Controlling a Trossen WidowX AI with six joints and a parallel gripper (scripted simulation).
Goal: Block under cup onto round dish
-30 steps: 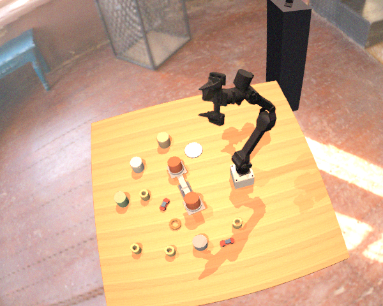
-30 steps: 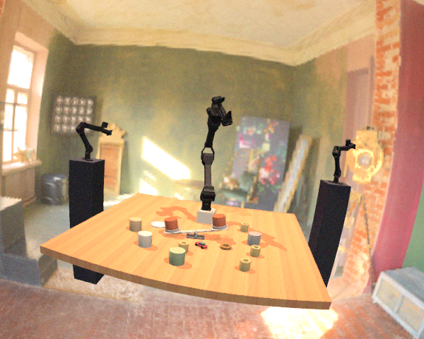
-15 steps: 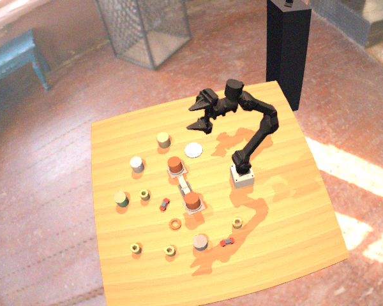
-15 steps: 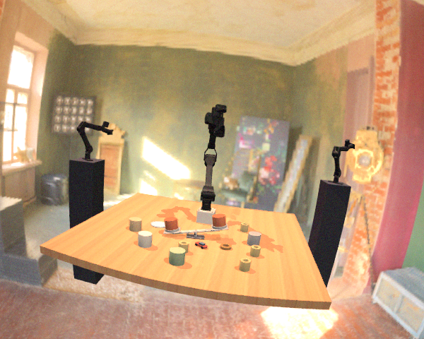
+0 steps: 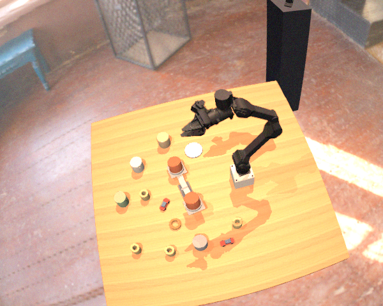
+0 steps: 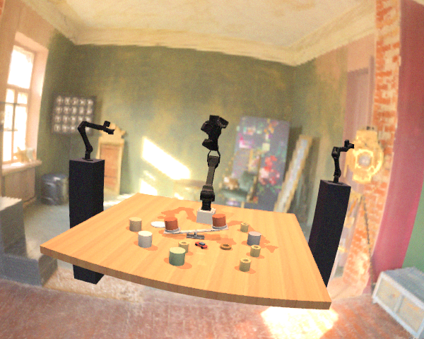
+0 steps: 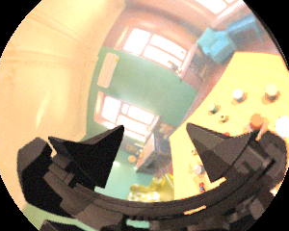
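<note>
My gripper tip is now 520 mm above the grey block, 190 mm to the left of it and 60 mm short of it. The rest, counted from my gripper tip: balance (540 mm below, 60 mm to the right, 50 mm ahead); orange cup (450 mm below, 80 mm to the left, 30 mm ahead); balance beam (530 mm below, 60 mm to the right, 50 mm ahead).
</note>
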